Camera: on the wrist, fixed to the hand. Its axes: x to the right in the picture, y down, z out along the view.
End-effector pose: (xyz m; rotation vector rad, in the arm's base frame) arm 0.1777 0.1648 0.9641 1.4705 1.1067 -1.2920
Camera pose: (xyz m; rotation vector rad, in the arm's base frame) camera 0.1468 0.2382 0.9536 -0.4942 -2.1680 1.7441
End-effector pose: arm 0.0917 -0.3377 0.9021 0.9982 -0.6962 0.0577
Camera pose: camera 0.1516 -0.3182 0.8522 1.3642 0.5003 -1.1426
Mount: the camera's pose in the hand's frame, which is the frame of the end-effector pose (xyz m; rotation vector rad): 0.0139 -0.0476 -0.0632 0.1012 0.2842 -1.6009
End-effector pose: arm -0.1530 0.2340 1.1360 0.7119 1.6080 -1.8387
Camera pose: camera -0.1963 0.3001 1.1501 0.3761 -1.5618 1.7300
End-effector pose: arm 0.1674 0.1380 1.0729 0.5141 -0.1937 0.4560
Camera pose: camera 0.2060 0.1388 1.0024 0.5452 0.5223 -1.0293
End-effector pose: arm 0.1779 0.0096 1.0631 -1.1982 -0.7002 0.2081
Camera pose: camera 0.2165 -0.0506 1.0998 -0.2844 -1.1632 -1.2129
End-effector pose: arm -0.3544 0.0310 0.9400 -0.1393 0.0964 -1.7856
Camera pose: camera -0.4126 0.0271 0.8848 -0.1605 -0.0857 2.8744
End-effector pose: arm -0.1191 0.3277 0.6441 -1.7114 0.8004 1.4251
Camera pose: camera -0.0443 0.2983 0.6438 -1.6753 -0.4332 0.0303
